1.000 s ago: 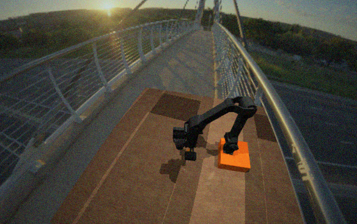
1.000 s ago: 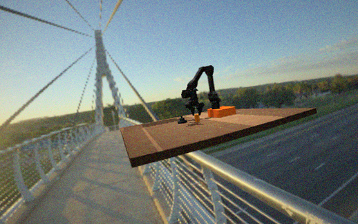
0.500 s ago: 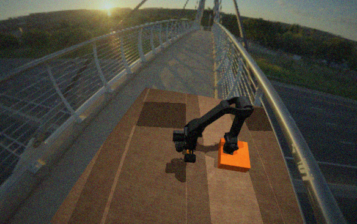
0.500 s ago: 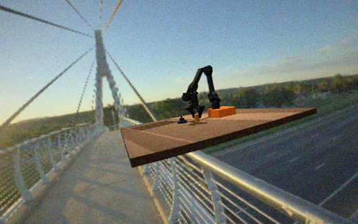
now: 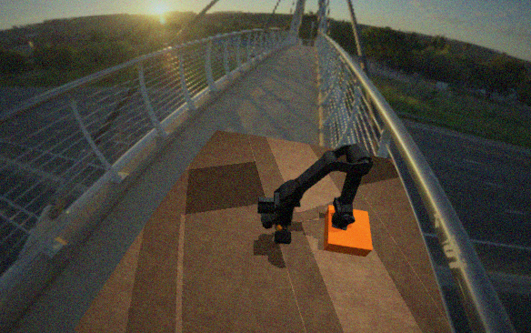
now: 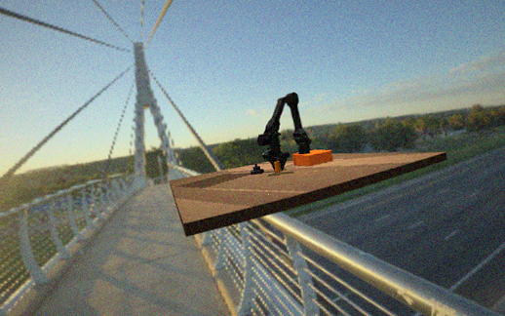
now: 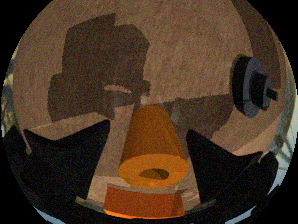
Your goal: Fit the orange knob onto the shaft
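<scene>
Now: the dark round pedestal 10 cm ahead of my gripper tip, 11 cm to the right of it and 2 cm above it. Round my gripper tip: orange knob: 2 cm above.
</scene>
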